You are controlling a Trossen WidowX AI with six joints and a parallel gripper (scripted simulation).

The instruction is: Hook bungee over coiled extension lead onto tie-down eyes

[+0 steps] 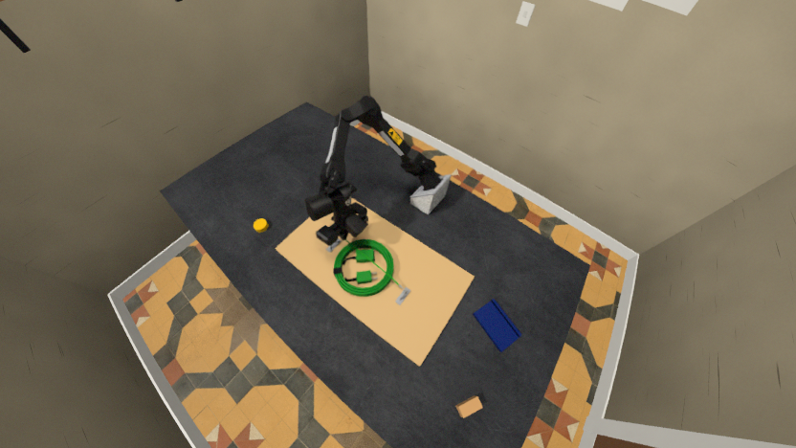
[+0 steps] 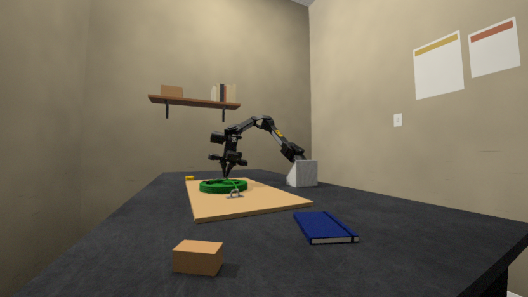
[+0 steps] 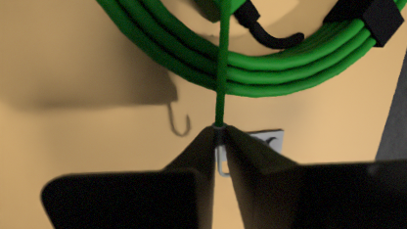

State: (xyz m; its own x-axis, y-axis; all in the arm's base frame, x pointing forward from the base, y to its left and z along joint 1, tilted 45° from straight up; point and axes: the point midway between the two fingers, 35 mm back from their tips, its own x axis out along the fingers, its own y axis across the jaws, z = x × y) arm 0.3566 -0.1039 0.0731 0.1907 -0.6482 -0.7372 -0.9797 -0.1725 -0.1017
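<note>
The extension lead is 120 mm to the left of my hand, 50 mm below it and 40 mm ahead of it. The rest, counted from my hand: tan block 610 mm to the left, 170 mm ahead, 60 mm below; then yellow puck 300 mm to the right, 160 mm ahead, 70 mm below.
</note>
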